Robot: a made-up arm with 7 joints. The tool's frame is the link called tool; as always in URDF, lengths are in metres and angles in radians. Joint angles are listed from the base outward. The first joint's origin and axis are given. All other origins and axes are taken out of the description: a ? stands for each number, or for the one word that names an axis. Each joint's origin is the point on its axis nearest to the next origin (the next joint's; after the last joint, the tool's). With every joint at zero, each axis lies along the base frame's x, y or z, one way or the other. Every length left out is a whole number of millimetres.
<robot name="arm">
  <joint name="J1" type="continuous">
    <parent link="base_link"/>
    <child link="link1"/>
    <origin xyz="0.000 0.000 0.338"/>
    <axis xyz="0 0 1"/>
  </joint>
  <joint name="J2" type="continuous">
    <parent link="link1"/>
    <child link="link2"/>
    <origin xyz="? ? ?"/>
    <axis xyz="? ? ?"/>
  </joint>
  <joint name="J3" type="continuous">
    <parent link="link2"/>
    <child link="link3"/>
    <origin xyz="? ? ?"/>
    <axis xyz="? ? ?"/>
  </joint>
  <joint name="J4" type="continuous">
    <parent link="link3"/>
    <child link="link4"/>
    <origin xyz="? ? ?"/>
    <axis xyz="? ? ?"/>
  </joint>
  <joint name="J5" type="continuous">
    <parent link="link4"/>
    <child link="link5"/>
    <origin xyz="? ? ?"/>
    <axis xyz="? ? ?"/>
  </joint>
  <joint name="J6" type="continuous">
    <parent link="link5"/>
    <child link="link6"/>
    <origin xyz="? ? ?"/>
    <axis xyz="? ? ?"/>
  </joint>
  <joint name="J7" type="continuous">
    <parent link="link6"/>
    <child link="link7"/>
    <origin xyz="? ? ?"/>
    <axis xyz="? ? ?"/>
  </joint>
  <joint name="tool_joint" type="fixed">
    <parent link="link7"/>
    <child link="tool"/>
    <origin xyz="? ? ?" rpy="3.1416 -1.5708 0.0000"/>
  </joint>
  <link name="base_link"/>
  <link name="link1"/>
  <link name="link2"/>
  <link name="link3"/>
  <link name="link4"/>
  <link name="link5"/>
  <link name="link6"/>
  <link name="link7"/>
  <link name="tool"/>
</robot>
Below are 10 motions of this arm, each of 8 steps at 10 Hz.
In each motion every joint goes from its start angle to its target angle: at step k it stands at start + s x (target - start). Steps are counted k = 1, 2, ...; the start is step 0. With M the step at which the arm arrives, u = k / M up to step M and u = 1 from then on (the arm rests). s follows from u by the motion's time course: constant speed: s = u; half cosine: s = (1 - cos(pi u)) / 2; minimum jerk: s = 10 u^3 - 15 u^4 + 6 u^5.
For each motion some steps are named. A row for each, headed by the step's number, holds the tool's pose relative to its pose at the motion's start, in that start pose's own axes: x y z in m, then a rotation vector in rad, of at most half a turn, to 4 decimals.
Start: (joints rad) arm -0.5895 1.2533 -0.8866 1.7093 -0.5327 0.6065 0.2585
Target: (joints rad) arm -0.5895 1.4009 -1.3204 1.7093 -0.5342 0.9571 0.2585
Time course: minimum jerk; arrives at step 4
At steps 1, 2, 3, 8:
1: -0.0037 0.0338 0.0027 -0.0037 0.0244 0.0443
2: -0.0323 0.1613 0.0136 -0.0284 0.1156 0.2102
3: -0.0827 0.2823 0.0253 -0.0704 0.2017 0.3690
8: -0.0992 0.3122 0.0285 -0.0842 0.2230 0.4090

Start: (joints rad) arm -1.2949 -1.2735 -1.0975 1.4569 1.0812 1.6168 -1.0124
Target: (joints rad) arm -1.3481 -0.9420 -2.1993 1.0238 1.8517 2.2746 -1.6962
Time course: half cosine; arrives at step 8
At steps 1, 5, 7, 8:
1: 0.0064 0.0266 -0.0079 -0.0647 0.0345 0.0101
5: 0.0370 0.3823 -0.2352 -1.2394 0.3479 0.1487
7: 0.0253 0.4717 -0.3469 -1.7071 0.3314 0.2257
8: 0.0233 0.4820 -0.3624 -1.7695 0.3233 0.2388

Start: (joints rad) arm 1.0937 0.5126 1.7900 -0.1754 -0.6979 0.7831 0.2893
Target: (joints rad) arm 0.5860 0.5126 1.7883 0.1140 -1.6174 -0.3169 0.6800
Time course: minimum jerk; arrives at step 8
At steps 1, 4, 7, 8:
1: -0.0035 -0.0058 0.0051 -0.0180 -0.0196 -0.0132
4: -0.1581 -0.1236 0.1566 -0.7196 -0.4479 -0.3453
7: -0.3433 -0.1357 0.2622 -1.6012 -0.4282 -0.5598
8: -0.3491 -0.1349 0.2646 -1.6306 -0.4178 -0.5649

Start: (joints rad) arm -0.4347 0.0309 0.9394 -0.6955 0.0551 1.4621 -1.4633
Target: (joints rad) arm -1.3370 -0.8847 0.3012 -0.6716 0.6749 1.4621 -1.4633
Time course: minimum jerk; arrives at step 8
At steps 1, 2, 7, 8:
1: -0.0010 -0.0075 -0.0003 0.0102 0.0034 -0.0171
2: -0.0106 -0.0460 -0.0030 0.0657 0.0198 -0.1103
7: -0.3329 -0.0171 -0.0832 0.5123 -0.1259 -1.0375
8: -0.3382 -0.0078 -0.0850 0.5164 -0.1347 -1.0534

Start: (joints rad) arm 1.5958 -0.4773 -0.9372 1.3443 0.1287 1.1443 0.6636
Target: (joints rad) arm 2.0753 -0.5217 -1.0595 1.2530 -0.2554 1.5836 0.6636
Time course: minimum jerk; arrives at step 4
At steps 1, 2, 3, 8:
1: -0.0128 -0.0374 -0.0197 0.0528 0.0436 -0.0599
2: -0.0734 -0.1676 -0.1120 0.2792 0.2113 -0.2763
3: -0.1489 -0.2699 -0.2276 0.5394 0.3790 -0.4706
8: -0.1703 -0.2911 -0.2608 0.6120 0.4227 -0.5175

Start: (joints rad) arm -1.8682 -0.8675 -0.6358 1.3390 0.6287 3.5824 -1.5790
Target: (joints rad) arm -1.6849 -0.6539 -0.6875 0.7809 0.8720 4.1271 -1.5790
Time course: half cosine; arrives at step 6
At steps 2, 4, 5, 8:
2: 0.0563 -0.0055 0.0431 -0.2857 -0.1305 0.0851
4: 0.1744 0.0037 0.1539 -0.8224 -0.4531 0.2182
5: 0.2169 0.0170 0.2039 -1.0046 -0.5918 0.2521
8: 0.2319 0.0235 0.2234 -1.0690 -0.6454 0.2622

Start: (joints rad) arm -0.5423 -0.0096 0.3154 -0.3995 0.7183 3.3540 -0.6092
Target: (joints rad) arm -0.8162 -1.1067 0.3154 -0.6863 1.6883 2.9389 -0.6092
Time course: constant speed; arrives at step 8
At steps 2, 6, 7, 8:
2: -0.0085 0.1939 -0.0634 0.0153 -0.2150 -0.1969
6: 0.0615 0.5919 -0.0417 -0.0695 -0.5092 -0.5950
7: 0.0971 0.6824 -0.0079 -0.1157 -0.5517 -0.6863
8: 0.1396 0.7658 0.0353 -0.1712 -0.5811 -0.7709

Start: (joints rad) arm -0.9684 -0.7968 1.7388 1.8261 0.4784 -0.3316 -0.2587
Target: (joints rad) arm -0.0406 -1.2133 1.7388 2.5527 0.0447 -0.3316 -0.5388
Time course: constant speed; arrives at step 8
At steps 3, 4, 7, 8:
3: 0.0643 0.0703 0.2163 0.1027 -0.5749 -0.1443
4: 0.0608 0.0834 0.2905 0.1387 -0.7717 -0.2039
7: -0.0222 0.1030 0.4795 0.2673 -1.3687 -0.4161
8: -0.0692 0.1059 0.5233 0.3212 -1.5676 -0.4972

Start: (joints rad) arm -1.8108 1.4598 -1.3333 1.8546 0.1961 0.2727 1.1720
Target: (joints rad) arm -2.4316 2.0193 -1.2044 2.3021 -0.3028 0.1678 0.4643
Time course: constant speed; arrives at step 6
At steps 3, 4, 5, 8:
3: -0.0475 0.1585 -0.0983 0.0378 0.1060 -0.5228
4: -0.0723 0.2107 -0.1168 0.0392 0.1677 -0.7118
5: -0.1003 0.2620 -0.1287 0.0309 0.2453 -0.9044
8: -0.1308 0.3124 -0.1338 0.0097 0.3397 -1.0973

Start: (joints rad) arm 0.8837 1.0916 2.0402 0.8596 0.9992 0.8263 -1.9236
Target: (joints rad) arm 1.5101 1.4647 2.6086 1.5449 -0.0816 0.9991 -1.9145
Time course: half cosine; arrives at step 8
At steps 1, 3, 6, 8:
1: 0.0241 -0.0146 0.0135 0.0377 -0.0048 -0.0343
3: 0.2006 -0.1422 0.0908 0.2937 -0.0318 -0.3377
6: 0.5045 -0.5386 0.1265 0.6979 -0.0289 -1.2048
8: 0.5502 -0.6718 0.1062 0.7776 -0.0096 -1.4787

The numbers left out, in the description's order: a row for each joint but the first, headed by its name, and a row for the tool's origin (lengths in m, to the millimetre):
J2: xyz 0.000 -0.069 0.000, axis 0 -1 0
J3: xyz 0.000 0.000 0.500, axis 0 0 1
J4: xyz 0.026 0.073 0.000, axis 0 1 0
J5: xyz -0.027 0.000 0.464, axis 0 0 1
J6: xyz 0.000 -0.112 0.000, axis 0 -1 0
J7: xyz 0.017 0.000 0.122, axis 1 0 0
tool: xyz 0.000 0.000 0.000

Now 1 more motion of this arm.
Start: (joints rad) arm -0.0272 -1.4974 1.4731 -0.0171 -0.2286 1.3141 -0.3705
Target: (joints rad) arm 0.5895 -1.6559 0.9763 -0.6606 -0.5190 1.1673 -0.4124
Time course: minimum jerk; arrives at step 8
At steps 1, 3, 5, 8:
1: -0.0035 -0.0025 0.0016 -0.0032 -0.0039 -0.0119
3: -0.0571 -0.0572 0.0216 -0.0406 -0.0573 -0.2113
5: -0.1461 -0.2089 0.0220 -0.0419 -0.0956 -0.5731
8: -0.2036 -0.3292 -0.0082 -0.0057 -0.0747 -0.7869

